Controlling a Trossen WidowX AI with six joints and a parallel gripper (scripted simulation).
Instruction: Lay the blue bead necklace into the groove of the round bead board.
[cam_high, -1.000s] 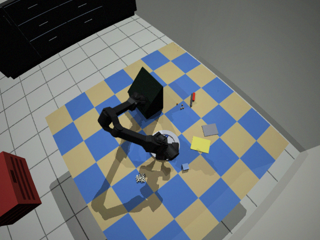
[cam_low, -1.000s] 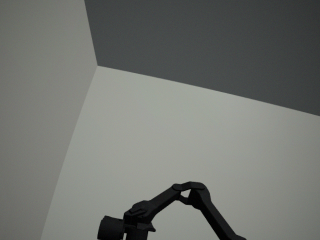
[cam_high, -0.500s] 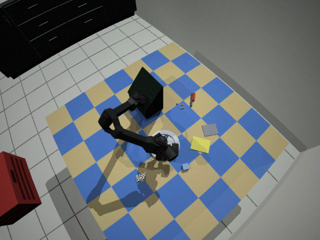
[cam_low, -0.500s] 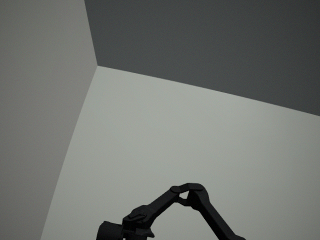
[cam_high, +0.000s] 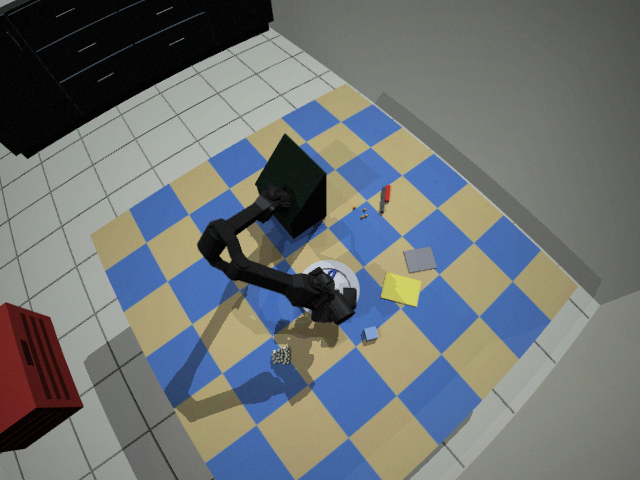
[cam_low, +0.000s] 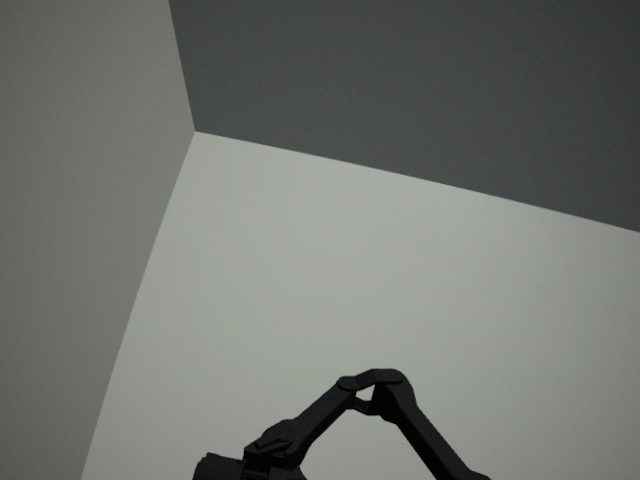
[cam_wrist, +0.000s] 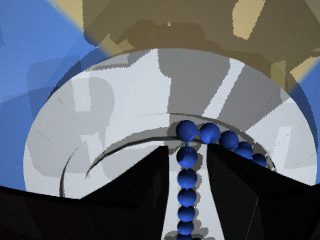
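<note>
The round white bead board is 40 mm to the left of my gripper tip, 40 mm behind it and 10 mm below it. The rest, counted from my gripper tip: small blue cube 150 mm ahead, 70 mm to the left, 10 mm below; grey square 360 mm to the left, 40 mm ahead, 10 mm below; yellow pad 240 mm to the left, 90 mm ahead, 10 mm below.
</note>
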